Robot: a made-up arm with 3 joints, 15 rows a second.
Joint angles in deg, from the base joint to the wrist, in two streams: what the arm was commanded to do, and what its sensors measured. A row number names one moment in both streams.
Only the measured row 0 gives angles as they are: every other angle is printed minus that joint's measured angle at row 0.
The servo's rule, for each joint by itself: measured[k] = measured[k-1] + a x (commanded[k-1-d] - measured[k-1]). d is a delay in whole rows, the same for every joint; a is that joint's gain. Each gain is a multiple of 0.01, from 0.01 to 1. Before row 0 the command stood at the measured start. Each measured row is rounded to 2 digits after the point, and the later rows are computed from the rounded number. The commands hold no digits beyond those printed.
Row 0, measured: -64.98, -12.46, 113.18
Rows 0 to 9, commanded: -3.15, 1.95, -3.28; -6.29, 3.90, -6.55; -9.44, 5.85, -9.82; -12.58, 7.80, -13.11; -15.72, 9.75, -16.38; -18.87, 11.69, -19.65; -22.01, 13.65, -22.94; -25.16, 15.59, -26.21; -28.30, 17.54, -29.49; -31.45, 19.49, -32.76
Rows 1 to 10, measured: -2.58, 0.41, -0.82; -5.62, 1.14, -2.25; -8.75, 2.13, -4.14; -11.89, 3.32, -6.38; -15.03, 4.67, -8.88; -18.18, 6.14, -11.57; -21.32, 7.72, -14.41; -24.47, 9.37, -17.36; -27.61, 11.09, -20.39; -30.76, 12.85, -23.48
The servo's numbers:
d 0
a 0.82 0.21 0.25

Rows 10 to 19, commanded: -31.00, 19.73, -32.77; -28.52, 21.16, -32.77; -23.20, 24.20, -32.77; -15.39, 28.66, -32.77; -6.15, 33.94, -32.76; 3.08, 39.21, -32.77; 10.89, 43.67, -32.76; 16.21, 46.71, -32.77; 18.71, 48.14, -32.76; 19.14, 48.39, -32.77
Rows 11 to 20, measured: -30.96, 14.29, -25.80; -28.96, 15.73, -27.54; -24.24, 17.51, -28.85; -16.98, 19.85, -29.83; -8.10, 22.81, -30.56; 1.07, 26.25, -31.11; 9.12, 29.91, -31.52; 14.93, 33.44, -31.83; 18.03, 36.53, -32.06; 18.94, 39.02, -32.24
